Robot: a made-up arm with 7 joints.
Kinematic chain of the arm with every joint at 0, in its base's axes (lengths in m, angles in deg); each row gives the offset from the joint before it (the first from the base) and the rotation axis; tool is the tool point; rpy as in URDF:
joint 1: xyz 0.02 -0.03 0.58 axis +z
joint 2: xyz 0.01 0 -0.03 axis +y
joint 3: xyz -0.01 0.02 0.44 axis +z
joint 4: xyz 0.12 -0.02 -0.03 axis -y
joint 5: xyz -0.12 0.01 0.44 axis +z
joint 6: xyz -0.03 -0.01 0 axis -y
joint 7: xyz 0.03 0 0.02 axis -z
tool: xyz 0.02 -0.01 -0.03 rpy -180 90 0
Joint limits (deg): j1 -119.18..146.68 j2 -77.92..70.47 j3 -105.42..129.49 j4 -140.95..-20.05 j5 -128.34..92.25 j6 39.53..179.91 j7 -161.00..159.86
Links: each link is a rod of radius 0.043 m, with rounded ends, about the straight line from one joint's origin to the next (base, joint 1, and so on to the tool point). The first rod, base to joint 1, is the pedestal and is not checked.
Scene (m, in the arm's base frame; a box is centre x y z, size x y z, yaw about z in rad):
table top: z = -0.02
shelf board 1: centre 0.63 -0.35 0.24 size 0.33 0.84 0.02 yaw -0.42
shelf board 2: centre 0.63 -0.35 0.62 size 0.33 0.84 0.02 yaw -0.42
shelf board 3: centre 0.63 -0.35 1 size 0.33 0.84 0.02 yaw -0.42
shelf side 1: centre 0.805 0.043 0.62 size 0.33 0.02 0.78 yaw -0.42
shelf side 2: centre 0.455 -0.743 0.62 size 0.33 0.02 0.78 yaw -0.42
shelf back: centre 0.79 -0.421 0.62 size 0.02 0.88 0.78 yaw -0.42
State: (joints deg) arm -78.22 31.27 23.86 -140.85 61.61 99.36 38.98
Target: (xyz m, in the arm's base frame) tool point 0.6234 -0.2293 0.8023
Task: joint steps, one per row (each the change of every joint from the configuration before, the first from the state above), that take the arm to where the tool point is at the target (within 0.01 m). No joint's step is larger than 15 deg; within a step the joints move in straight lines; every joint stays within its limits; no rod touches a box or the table.
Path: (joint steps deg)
1: 1.90 -8.16 -11.32 -0.02 1.03 -11.97 -11.42
2: 1.91 -8.17 -11.33 -0.02 1.03 -11.96 -11.42
3: 1.90 -8.16 -11.32 -0.02 1.03 -11.97 -11.41
4: 1.90 -8.16 -11.33 -0.02 1.03 -11.96 -11.42
5: 1.90 -8.17 -11.32 -0.02 1.03 -11.97 -11.42
6: 1.76 2.55 12.91 4.22 -1.11 9.94 9.44
7: 1.75 2.55 12.91 4.23 -1.11 9.95 9.44
8: 1.76 2.55 12.91 4.22 -1.11 9.94 9.45
9: 1.75 2.54 12.91 4.23 -1.11 9.95 9.44
10: 1.76 2.55 12.91 4.22 -1.11 9.94 9.44
11: 1.75 2.55 12.91 4.23 -1.11 9.94 9.44

